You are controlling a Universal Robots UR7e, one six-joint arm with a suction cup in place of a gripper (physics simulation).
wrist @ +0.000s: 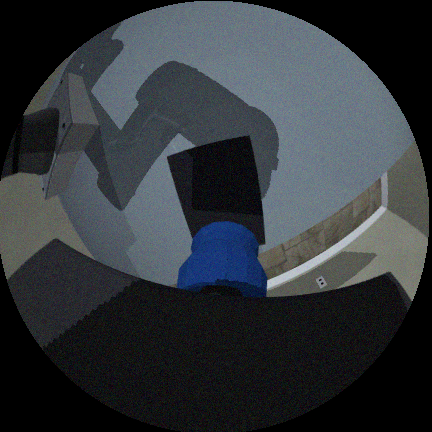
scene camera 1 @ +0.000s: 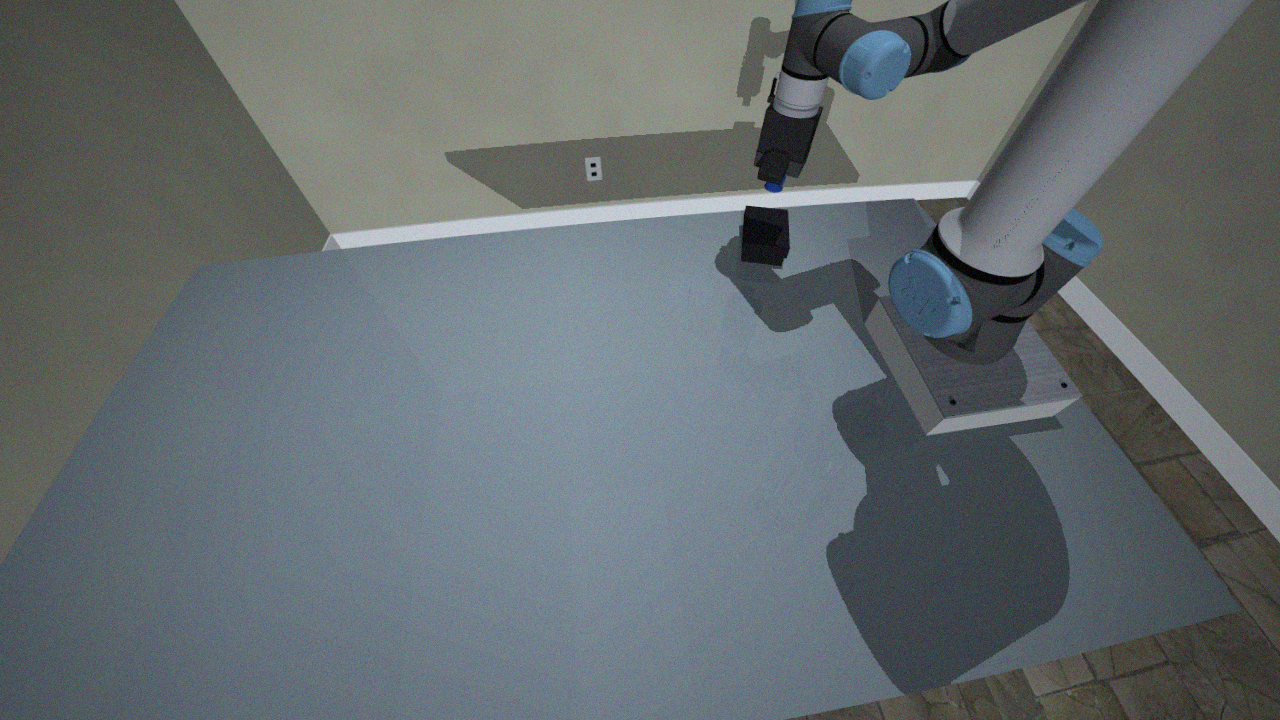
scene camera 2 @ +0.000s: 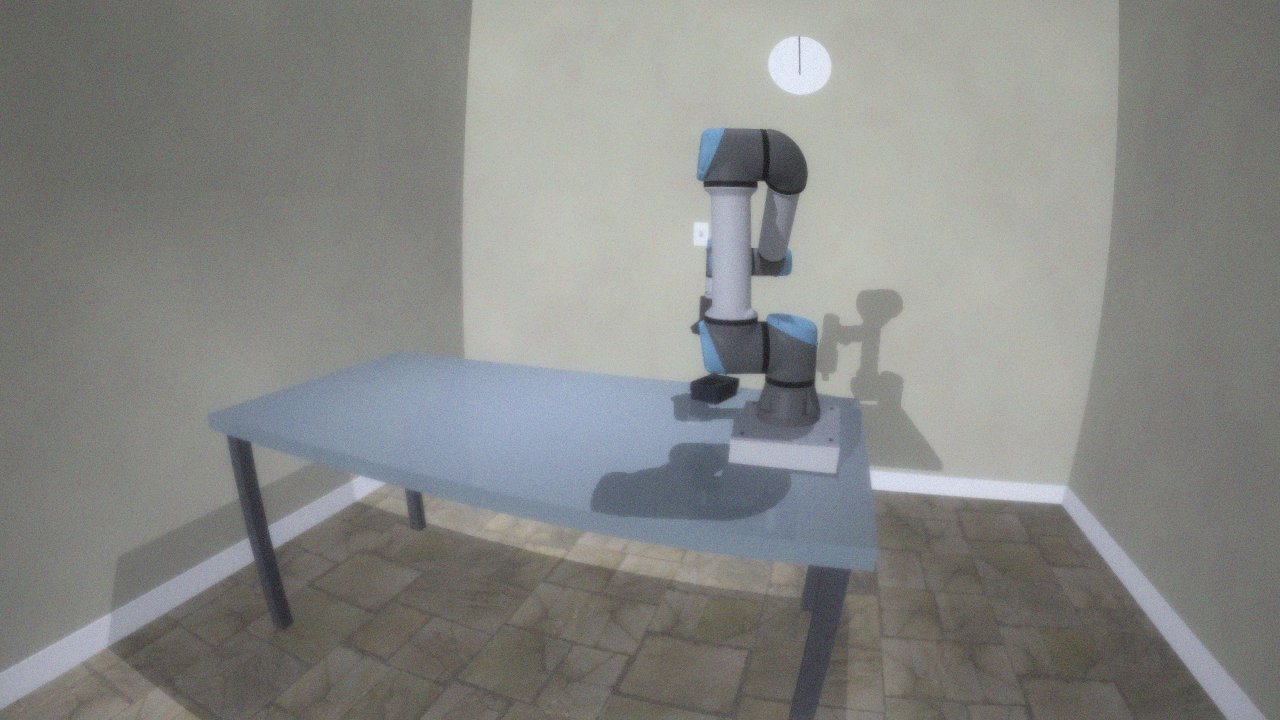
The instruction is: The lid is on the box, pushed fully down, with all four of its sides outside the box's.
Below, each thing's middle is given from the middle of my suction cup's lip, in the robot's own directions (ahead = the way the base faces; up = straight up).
Labels:
My suction cup is now 110 mm above the black lid (scene camera 1: 765, 230) and 10 mm past it.

